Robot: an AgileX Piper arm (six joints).
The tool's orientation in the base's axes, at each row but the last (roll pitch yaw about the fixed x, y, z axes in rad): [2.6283, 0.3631, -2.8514]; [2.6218, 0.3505, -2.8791]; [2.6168, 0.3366, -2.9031]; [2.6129, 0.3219, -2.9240]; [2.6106, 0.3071, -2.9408]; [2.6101, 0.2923, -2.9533]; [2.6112, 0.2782, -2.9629]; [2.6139, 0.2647, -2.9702]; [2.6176, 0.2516, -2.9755]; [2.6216, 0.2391, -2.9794]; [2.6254, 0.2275, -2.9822]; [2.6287, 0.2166, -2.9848]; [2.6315, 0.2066, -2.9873]
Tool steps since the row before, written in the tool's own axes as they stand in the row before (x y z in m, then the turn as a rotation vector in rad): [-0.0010, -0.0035, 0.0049, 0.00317, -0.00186, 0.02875]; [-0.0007, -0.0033, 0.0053, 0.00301, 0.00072, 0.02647]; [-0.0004, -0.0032, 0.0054, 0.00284, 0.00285, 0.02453]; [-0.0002, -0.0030, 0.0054, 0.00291, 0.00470, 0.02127]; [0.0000, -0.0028, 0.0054, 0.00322, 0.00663, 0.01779]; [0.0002, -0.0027, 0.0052, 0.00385, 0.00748, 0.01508]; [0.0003, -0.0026, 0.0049, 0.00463, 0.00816, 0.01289]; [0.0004, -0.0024, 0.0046, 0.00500, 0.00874, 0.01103]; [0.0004, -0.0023, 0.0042, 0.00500, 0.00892, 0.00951]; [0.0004, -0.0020, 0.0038, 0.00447, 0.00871, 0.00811]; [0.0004, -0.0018, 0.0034, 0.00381, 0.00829, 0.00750]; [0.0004, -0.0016, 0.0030, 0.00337, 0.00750, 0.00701]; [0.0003, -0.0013, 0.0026, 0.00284, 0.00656, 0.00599]
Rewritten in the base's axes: [0.0031, 0.0003, -0.0052, 0.00242, 0.01376, -0.02539]; [0.0028, 0.0005, -0.0056, 0.00120, 0.01458, -0.02227]; [0.0024, 0.0005, -0.0058, 0.00026, 0.01525, -0.01963]; [0.0021, 0.0006, -0.0058, -0.00095, 0.01493, -0.01609]; [0.0017, 0.0007, -0.0058, -0.00240, 0.01454, -0.01240]; [0.0014, 0.0006, -0.0057, -0.00365, 0.01365, -0.00993]; [0.0012, 0.0005, -0.0054, -0.00490, 0.01289, -0.00799]; [0.0009, 0.0004, -0.0051, -0.00567, 0.01232, -0.00626]; [0.0008, 0.0002, -0.0047, -0.00591, 0.01166, -0.00490]; [0.0006, 0.0003, -0.0043, -0.00552, 0.01084, -0.00369]; [0.0005, 0.0002, -0.0038, -0.00486, 0.01027, -0.00323]; [0.0003, 0.0001, -0.0034, -0.00429, 0.00942, -0.00310]; [0.0003, 0.0002, -0.0029, -0.00367, 0.00818, -0.00256]
